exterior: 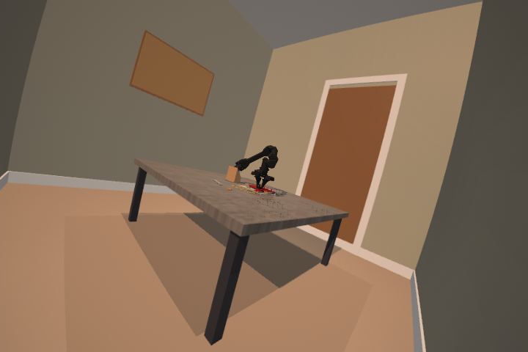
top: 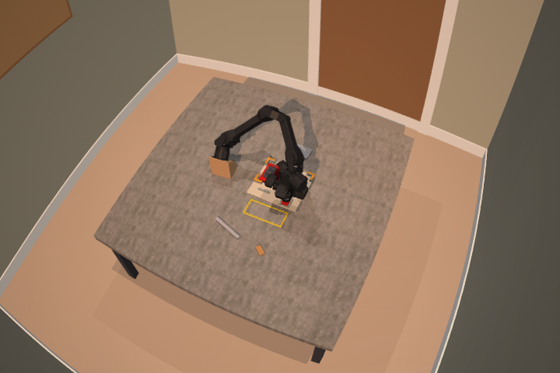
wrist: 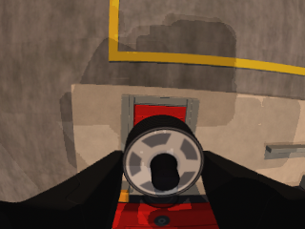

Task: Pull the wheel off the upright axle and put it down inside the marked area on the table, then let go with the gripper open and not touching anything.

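My gripper tip is right at the wheel. Round my gripper tip: grey bar 26 cm to the right, 16 cm behind, 3 cm below; then small orange block 28 cm to the right, 4 cm below, 3 cm ahead.
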